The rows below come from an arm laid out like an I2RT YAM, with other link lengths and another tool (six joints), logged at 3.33 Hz.
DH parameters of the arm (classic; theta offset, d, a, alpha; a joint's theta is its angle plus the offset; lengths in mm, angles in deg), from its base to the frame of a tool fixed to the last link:
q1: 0 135.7 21.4 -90
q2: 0 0 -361.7 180
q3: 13.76 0 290.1 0
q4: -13.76 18.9 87.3 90
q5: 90 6.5 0 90
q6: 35.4 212.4 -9 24.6
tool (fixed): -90 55.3 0 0
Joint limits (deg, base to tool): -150..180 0..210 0..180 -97..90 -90..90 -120..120
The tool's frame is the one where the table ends.
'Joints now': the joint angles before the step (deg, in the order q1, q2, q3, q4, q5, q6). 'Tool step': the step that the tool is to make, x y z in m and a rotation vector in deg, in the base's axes. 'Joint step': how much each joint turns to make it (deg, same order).
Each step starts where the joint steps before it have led.
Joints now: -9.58, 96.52, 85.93, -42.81, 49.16, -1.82
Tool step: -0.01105, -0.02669, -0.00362, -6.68, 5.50, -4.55
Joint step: -0.71, 3.55, -0.07, 0.97, 8.36, -2.03
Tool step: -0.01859, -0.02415, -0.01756, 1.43, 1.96, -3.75
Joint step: -3.15, 1.89, 0.89, -2.83, -0.52, 1.92
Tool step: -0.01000, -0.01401, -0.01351, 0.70, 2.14, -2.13
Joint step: -1.75, 1.81, 0.79, -1.86, 0.05, 0.74
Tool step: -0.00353, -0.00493, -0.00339, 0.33, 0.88, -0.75
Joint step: -0.63, 0.74, 0.76, -1.18, -0.02, 0.26
